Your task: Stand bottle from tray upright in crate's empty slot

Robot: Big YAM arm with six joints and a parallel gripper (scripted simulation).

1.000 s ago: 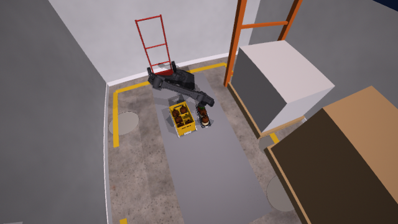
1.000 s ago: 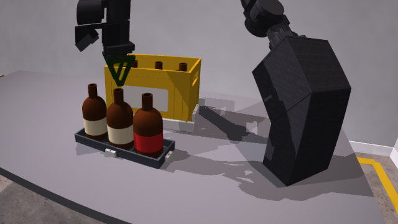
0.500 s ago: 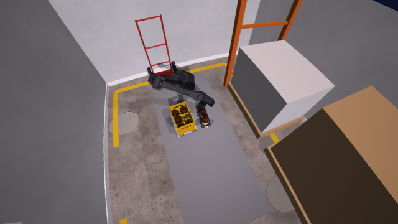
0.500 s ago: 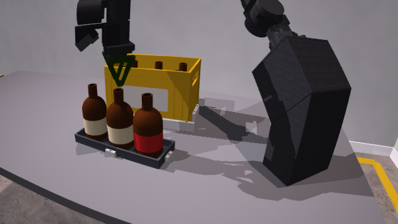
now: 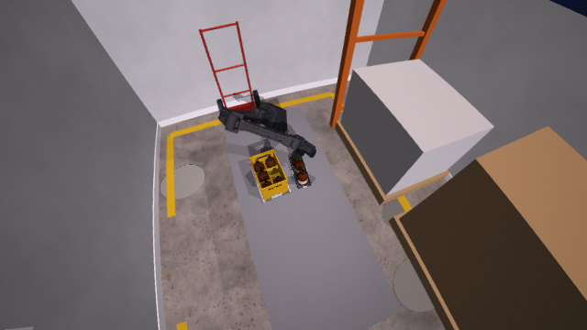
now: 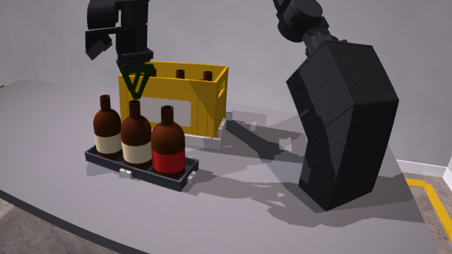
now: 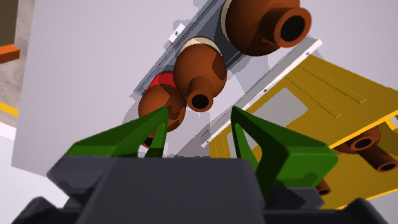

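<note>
My gripper is now 170 mm above the dark tray. Round my hand: yellow crate 220 mm to the right, 100 mm below, 70 mm behind.
</note>
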